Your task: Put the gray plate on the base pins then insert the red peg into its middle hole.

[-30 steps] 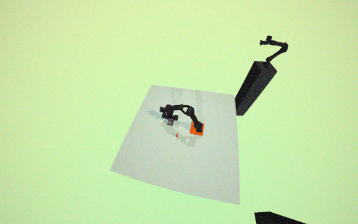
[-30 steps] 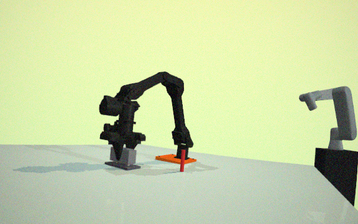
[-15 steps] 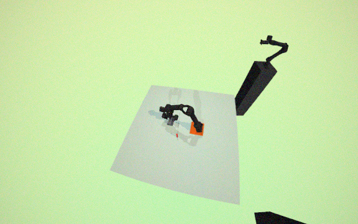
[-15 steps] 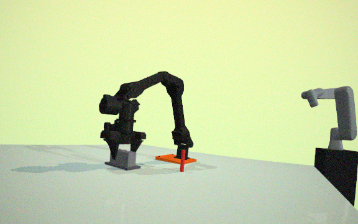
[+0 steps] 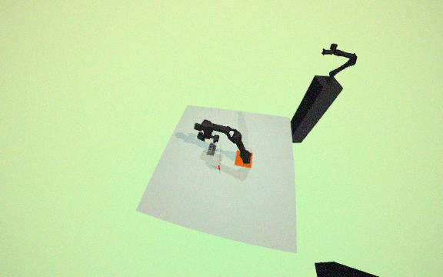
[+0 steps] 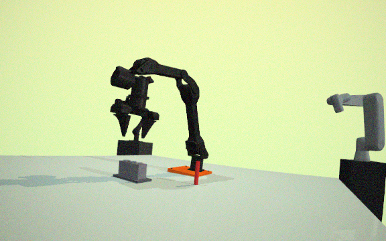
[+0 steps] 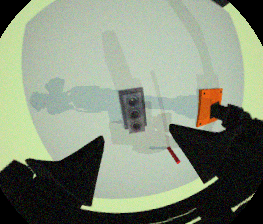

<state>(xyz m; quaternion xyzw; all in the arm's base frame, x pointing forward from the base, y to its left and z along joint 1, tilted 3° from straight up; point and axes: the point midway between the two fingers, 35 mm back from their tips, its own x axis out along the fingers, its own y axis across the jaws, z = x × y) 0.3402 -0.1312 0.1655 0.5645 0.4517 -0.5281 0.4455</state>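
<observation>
The red peg lies 21 cm to the left of my gripper tip, 10 cm below it and 9 cm behind it. The rest, counted from my gripper tip: dark base (13 cm below, 1 cm behind); then gray plate (10 cm below, 1 cm behind).
</observation>
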